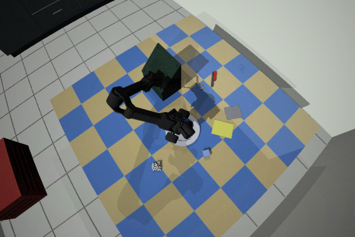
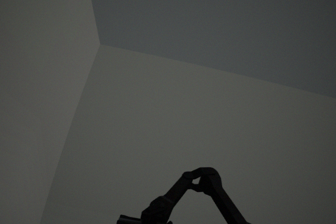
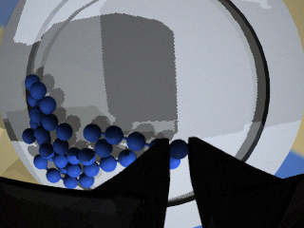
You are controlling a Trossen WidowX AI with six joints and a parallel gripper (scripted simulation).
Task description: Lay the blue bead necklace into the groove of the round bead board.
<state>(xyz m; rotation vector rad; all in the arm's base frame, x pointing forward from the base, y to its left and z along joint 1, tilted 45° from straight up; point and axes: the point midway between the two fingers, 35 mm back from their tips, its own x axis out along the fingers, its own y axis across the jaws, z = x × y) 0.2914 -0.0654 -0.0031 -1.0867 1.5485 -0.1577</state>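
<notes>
Now: the round white bead board 3 cm to the left of my gripper tip, 1 cm below it and 1 cm ahead of it. The rest, counted from my gripper tip: small blue cube: 20 cm ahead, 6 cm to the left, 1 cm below; grey square: 35 cm to the left, 8 cm ahead, 2 cm below; yellow pad: 23 cm to the left, 13 cm ahead, 2 cm below.
</notes>
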